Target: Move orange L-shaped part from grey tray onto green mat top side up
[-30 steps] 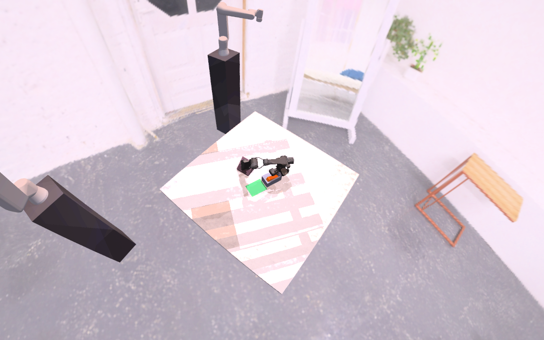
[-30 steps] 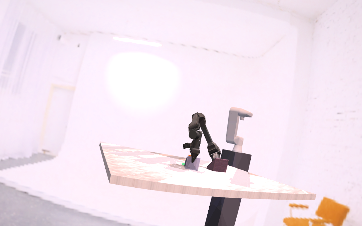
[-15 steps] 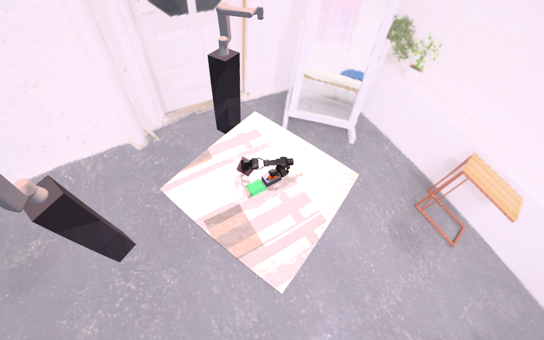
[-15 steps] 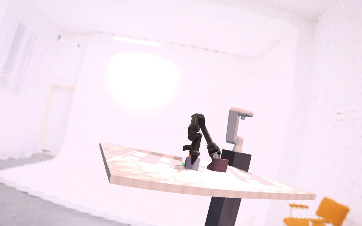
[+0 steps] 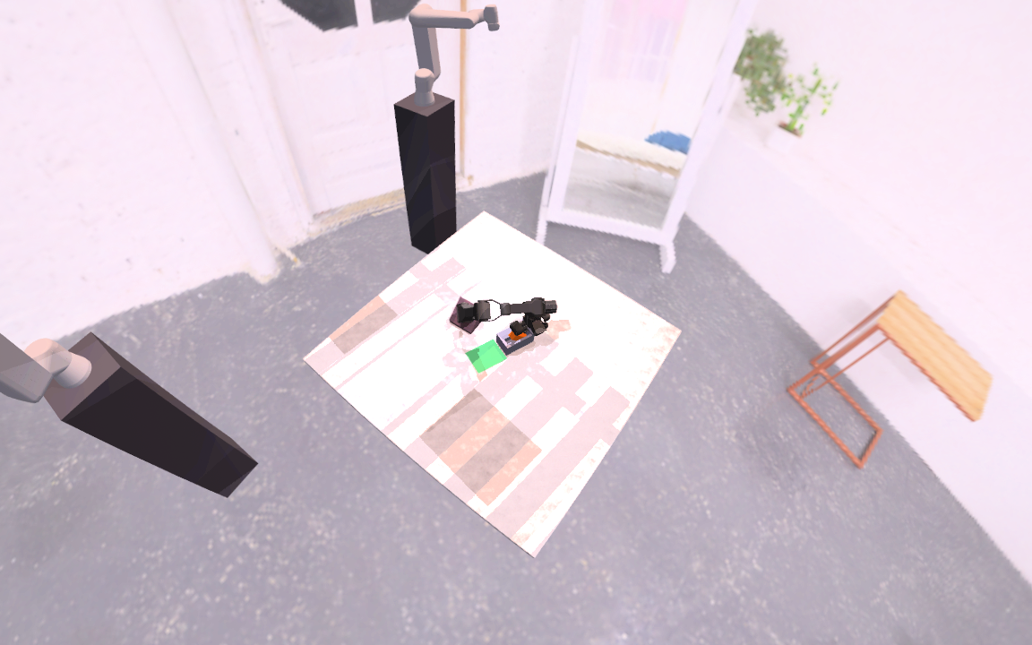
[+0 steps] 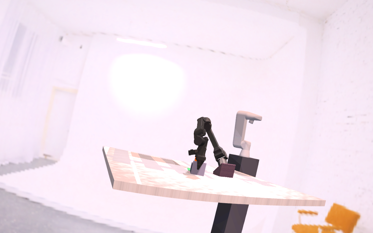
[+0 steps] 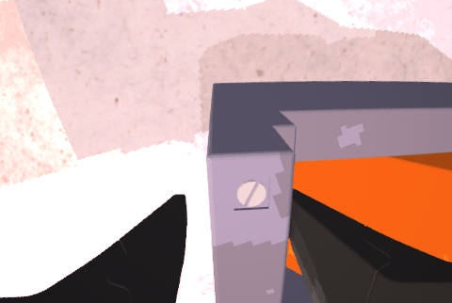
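Now: the orange L-shaped part 30 mm behind my gripper tip, 40 mm to the right of it and 10 mm above it. The rest, counted from my gripper tip: green mat 100 mm behind, 200 mm to the right, 50 mm below.
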